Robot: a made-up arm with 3 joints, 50 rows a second.
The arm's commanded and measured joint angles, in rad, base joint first. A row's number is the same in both.
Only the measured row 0 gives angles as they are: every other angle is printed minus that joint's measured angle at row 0.
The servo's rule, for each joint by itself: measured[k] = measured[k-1] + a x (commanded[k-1-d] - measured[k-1]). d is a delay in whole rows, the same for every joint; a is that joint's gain. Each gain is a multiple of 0.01, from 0.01 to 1. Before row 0 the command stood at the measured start. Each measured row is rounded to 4 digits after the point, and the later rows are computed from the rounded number. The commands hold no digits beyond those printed.
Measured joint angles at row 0: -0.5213 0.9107 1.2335
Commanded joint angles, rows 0 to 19: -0.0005 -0.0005 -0.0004; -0.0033 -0.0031 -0.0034; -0.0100 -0.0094 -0.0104; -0.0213 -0.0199 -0.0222; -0.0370 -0.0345 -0.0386; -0.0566 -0.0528 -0.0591; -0.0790 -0.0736 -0.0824; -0.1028 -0.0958 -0.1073; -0.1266 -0.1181 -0.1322; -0.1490 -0.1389 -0.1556; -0.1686 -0.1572 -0.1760; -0.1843 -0.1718 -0.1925; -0.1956 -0.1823 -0.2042; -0.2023 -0.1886 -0.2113; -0.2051 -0.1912 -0.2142; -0.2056 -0.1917 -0.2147; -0.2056 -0.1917 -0.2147; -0.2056 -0.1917 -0.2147; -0.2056 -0.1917 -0.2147; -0.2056 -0.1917 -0.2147
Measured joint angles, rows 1 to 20: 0.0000 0.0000 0.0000; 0.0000 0.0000 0.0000; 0.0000 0.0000 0.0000; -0.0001 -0.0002 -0.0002; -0.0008 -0.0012 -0.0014; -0.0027 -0.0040 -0.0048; -0.0066 -0.0094 -0.0114; -0.0130 -0.0179 -0.0217; -0.0222 -0.0298 -0.0359; -0.0341 -0.0447 -0.0536; -0.0485 -0.0621 -0.0740; -0.0649 -0.0811 -0.0961; -0.0826 -0.1008 -0.1187; -0.1007 -0.1200 -0.1405; -0.1183 -0.1376 -0.1603; -0.1345 -0.1528 -0.1770; -0.1487 -0.1650 -0.1900; -0.1605 -0.1739 -0.1992; -0.1700 -0.1800 -0.2051; -0.1775 -0.1840 -0.2087
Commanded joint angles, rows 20 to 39: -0.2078 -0.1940 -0.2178; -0.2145 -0.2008 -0.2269; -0.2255 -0.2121 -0.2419; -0.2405 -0.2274 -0.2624; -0.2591 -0.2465 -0.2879; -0.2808 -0.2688 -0.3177; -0.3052 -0.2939 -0.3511; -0.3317 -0.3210 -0.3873; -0.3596 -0.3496 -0.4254; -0.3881 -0.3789 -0.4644; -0.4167 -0.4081 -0.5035; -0.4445 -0.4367 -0.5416; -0.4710 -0.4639 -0.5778; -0.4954 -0.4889 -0.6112; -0.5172 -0.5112 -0.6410; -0.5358 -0.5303 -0.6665; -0.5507 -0.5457 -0.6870; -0.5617 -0.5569 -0.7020; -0.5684 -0.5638 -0.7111; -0.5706 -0.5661 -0.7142
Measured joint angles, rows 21 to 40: -0.1834 -0.1866 -0.2110; -0.1881 -0.1883 -0.2124; -0.1918 -0.1895 -0.2133; -0.1952 -0.1910 -0.2150; -0.1993 -0.1943 -0.2195; -0.2048 -0.2004 -0.2280; -0.2123 -0.2096 -0.2411; -0.2221 -0.2221 -0.2589; -0.2344 -0.2380 -0.2812; -0.2493 -0.2570 -0.3078; -0.2666 -0.2788 -0.3380; -0.2861 -0.3029 -0.3712; -0.3075 -0.3287 -0.4066; -0.3304 -0.3557 -0.4434; -0.3544 -0.3832 -0.4807; -0.3789 -0.4106 -0.5176; -0.4034 -0.4372 -0.5532; -0.4273 -0.4624 -0.5866; -0.4501 -0.4855 -0.6170; -0.4712 -0.5060 -0.6436
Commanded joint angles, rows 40 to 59: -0.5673 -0.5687 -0.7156; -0.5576 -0.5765 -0.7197; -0.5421 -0.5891 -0.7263; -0.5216 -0.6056 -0.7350; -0.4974 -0.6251 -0.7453; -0.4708 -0.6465 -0.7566; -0.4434 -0.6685 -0.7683; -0.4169 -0.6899 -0.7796; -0.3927 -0.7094 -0.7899; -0.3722 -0.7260 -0.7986; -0.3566 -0.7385 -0.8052; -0.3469 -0.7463 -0.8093; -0.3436 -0.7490 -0.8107; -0.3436 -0.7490 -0.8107; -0.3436 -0.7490 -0.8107; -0.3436 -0.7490 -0.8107; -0.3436 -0.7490 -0.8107; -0.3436 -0.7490 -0.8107; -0.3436 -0.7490 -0.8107; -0.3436 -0.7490 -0.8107
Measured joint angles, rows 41 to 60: -0.4902 -0.5233 -0.6658; -0.5066 -0.5371 -0.6830; -0.5200 -0.5470 -0.6949; -0.5299 -0.5544 -0.7028; -0.5357 -0.5619 -0.7092; -0.5370 -0.5711 -0.7157; -0.5338 -0.5828 -0.7230; -0.5262 -0.5972 -0.7315; -0.5146 -0.6140 -0.7410; -0.4996 -0.6325 -0.7514; -0.4822 -0.6520 -0.7621; -0.4634 -0.6715 -0.7727; -0.4442 -0.6900 -0.7825; -0.4258 -0.7065 -0.7911; -0.4092 -0.7200 -0.7980; -0.3954 -0.7299 -0.8028; -0.3845 -0.7364 -0.8058; -0.3759 -0.7407 -0.8077; -0.3691 -0.7435 -0.8088; -0.3637 -0.7454 -0.8095
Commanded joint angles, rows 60 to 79: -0.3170 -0.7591 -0.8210; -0.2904 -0.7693 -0.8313; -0.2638 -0.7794 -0.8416; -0.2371 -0.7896 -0.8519; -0.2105 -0.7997 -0.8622; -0.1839 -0.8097 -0.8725; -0.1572 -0.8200 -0.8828; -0.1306 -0.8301 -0.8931; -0.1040 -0.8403 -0.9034; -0.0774 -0.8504 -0.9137; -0.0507 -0.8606 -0.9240; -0.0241 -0.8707 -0.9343; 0.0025 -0.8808 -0.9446; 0.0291 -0.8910 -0.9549; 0.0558 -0.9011 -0.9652; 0.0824 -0.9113 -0.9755; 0.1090 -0.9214 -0.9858; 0.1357 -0.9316 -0.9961; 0.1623 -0.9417 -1.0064; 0.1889 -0.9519 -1.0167
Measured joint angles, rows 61 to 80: -0.3595 -0.7466 -0.8100; -0.3562 -0.7474 -0.8103; -0.3536 -0.7479 -0.8105; -0.3459 -0.7517 -0.8145; -0.3342 -0.7577 -0.8209; -0.3194 -0.7651 -0.8288; -0.3021 -0.7734 -0.8376; -0.2829 -0.7823 -0.8469; -0.2621 -0.7916 -0.8566; -0.2401 -0.8013 -0.8666; -0.2171 -0.8111 -0.8767; -0.1933 -0.8210 -0.8868; -0.1690 -0.8310 -0.8970; -0.1442 -0.8411 -0.9073; -0.1190 -0.8512 -0.9176; -0.0935 -0.8613 -0.9279; -0.0678 -0.8714 -0.9382; -0.0418 -0.8815 -0.9485; -0.0157 -0.8916 -0.9588; 0.0105 -0.9017 -0.9691
